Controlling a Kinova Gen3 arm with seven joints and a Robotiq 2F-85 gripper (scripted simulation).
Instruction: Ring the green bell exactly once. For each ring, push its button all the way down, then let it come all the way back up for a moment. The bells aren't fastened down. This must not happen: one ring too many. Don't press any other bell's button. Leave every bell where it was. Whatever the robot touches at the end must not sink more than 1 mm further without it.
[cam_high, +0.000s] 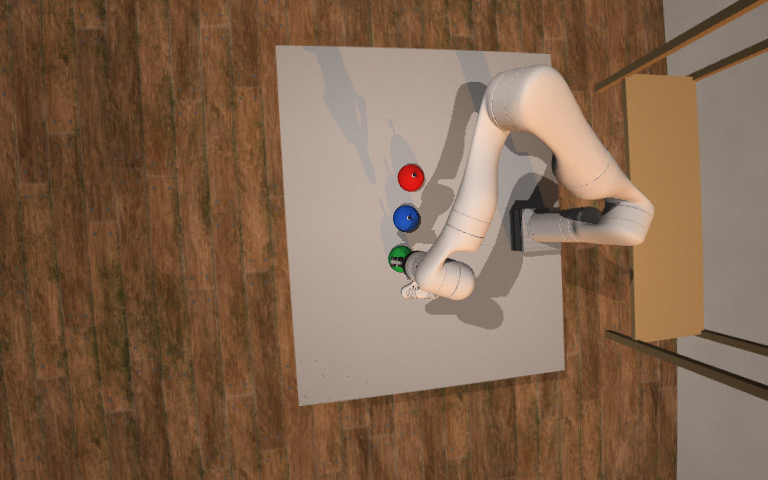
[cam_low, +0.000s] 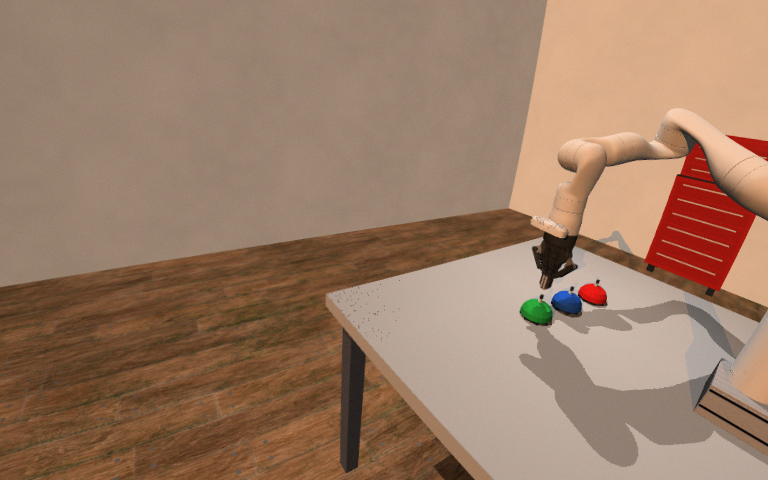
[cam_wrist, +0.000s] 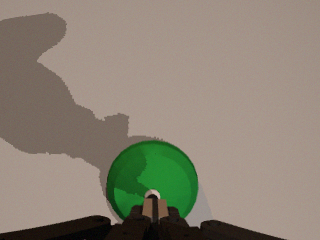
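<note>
The green bell lies 6 cm below my hand. From my hand the other things lie so: blue bell: 5 cm behind, 12 cm to the right, 6 cm below; red bell: 9 cm behind, 24 cm to the right, 6 cm below.
</note>
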